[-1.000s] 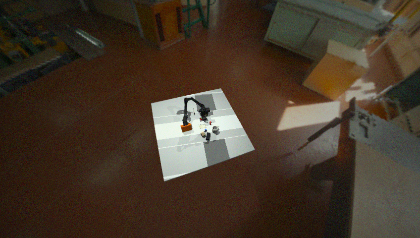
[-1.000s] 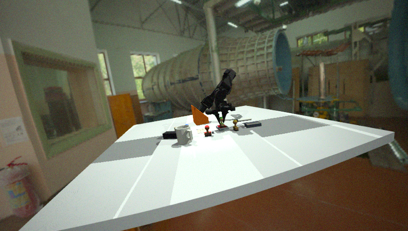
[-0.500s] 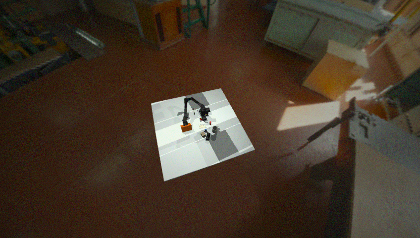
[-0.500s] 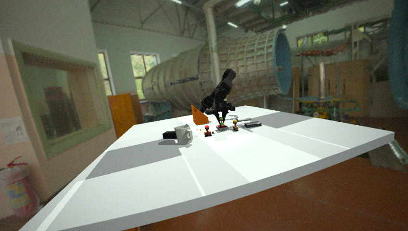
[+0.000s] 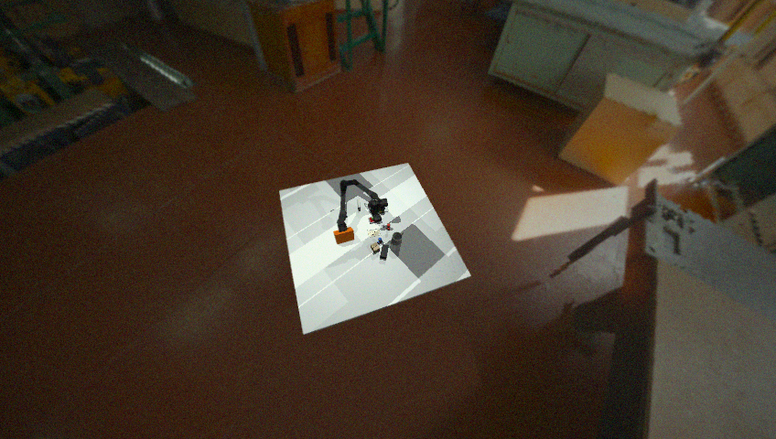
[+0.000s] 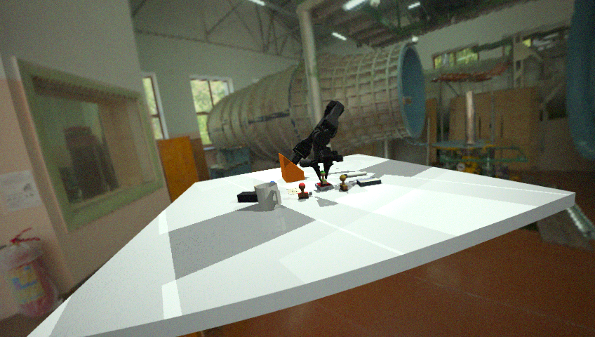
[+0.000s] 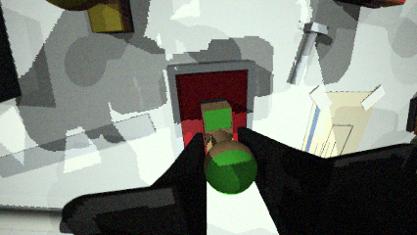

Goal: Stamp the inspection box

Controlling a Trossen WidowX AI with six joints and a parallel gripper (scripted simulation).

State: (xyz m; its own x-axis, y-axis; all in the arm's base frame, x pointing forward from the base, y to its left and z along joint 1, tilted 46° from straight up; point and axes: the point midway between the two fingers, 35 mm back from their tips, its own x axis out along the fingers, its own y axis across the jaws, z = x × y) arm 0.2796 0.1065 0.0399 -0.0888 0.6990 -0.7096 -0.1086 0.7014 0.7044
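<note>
My gripper tip is 3 cm above the red ink pad. From my gripper tip the other things lie so: bolt: 6 cm ahead, 7 cm to the right, 3 cm below; then green-knobbed stamp: right at my gripper tip; then yellow-knobbed stamp: 8 cm ahead, 6 cm to the left, 2 cm below.
</note>
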